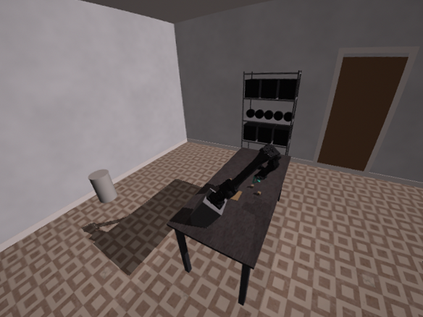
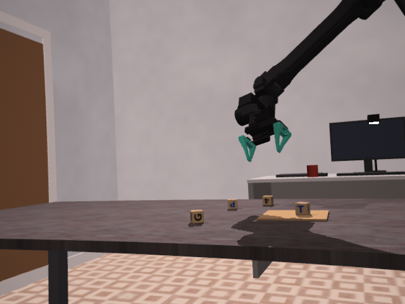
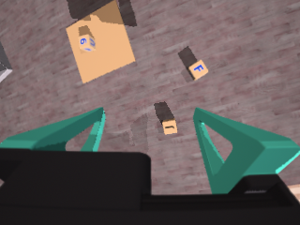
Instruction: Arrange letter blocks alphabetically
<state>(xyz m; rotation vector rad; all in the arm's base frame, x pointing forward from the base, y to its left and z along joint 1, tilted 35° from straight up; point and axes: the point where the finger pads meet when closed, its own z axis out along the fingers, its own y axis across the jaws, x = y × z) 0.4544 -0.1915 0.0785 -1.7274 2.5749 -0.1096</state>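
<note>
Now: the block 110 mm behind my hand, 190 mm to the left of it and 130 mm below it. Also, from my hand: mat (90 mm behind, 190 mm to the left, 140 mm below).
</note>
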